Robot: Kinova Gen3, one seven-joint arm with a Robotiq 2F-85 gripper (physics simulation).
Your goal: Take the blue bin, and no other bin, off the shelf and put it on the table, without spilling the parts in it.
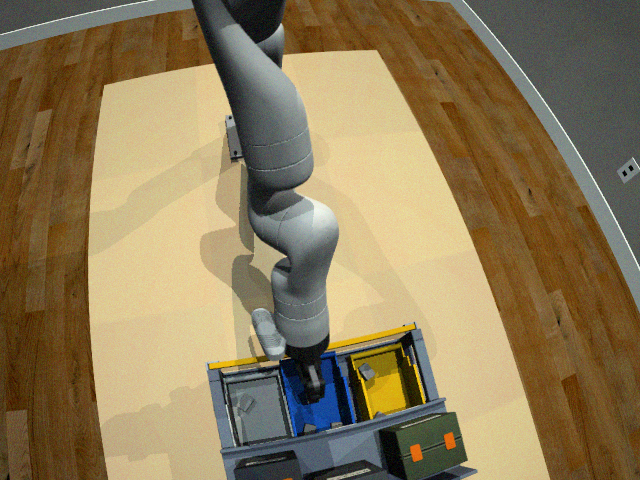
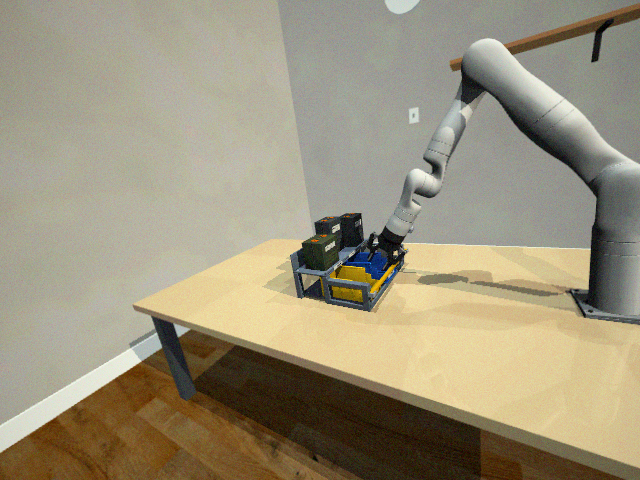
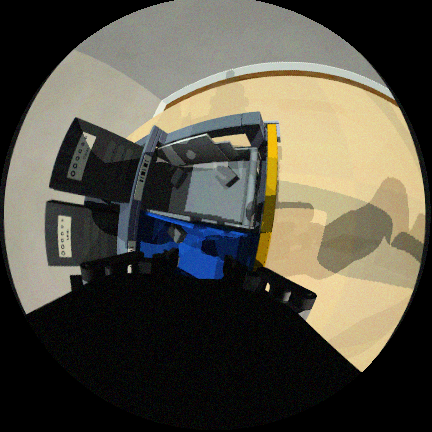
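Seen in the pictures: gripper, fingertip midpoint: (image 1: 308, 387) (image 2: 376, 264) (image 3: 200, 259); arm's base at its link origin: (image 2: 615, 305).
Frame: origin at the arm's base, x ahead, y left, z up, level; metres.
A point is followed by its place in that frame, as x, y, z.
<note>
The blue bin (image 1: 339, 402) {0.623, 0.146, 0.001} (image 2: 364, 260) {0.663, 0.060, 0.039} (image 3: 197, 246) {0.630, 0.092, 0.001} sits in the middle slot of the low grey shelf (image 1: 332, 437) {0.684, 0.117, 0.088} (image 2: 298, 282) {0.753, 0.333, 0.048} (image 3: 209, 125) {0.621, -0.062, 0.071} on the table (image 1: 151, 229) {0.261, -0.238, -0.013} (image 2: 461, 333) {0.265, 0.265, -0.013}. Small grey parts (image 1: 310, 428) {0.670, 0.089, 0.013} (image 3: 176, 233) {0.669, 0.085, 0.013} lie in it. My gripper (image 1: 313, 388) {0.595, 0.088, 0.044} (image 2: 385, 250) (image 3: 200, 259) {0.595, 0.088, 0.044} reaches down into the blue bin from the table side. Its fingers stand partly open, with nothing between them. The arm hides part of the bin's near wall.
A grey bin (image 1: 258, 410) {0.634, -0.002, -0.004} (image 3: 217, 197) {0.626, 0.011, -0.005} and a yellow bin (image 1: 387, 381) {0.590, 0.242, -0.005} (image 2: 350, 276) {0.641, 0.188, 0.030} flank the blue one. A yellow lip bar (image 1: 370, 337) {0.510, 0.201, 0.051} (image 3: 270, 189) {0.544, -0.005, 0.051} runs along the shelf front. A green case (image 1: 423, 443) {0.701, 0.233, 0.183} (image 2: 320, 251) {0.669, 0.291, 0.156} and two black cases (image 2: 330, 226) {0.727, 0.161, 0.201} (image 3: 96, 165) {0.707, 0.019, 0.150} stand on the upper shelf behind.
</note>
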